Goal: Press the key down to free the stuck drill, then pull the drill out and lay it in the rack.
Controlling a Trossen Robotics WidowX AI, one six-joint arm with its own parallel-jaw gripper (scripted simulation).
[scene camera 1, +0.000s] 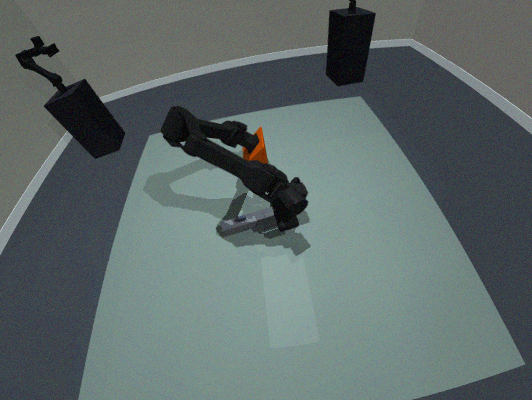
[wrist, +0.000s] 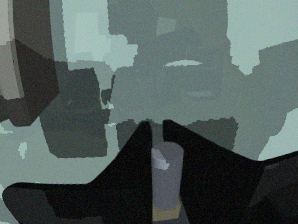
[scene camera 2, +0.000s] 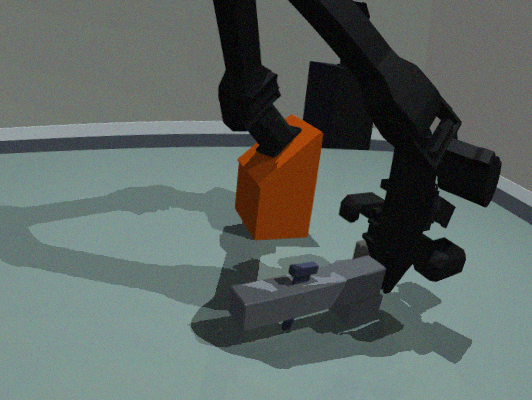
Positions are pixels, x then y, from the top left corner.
Labels:
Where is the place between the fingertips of the gripper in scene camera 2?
384, 290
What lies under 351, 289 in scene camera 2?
A grey block.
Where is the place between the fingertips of the gripper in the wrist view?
155, 128

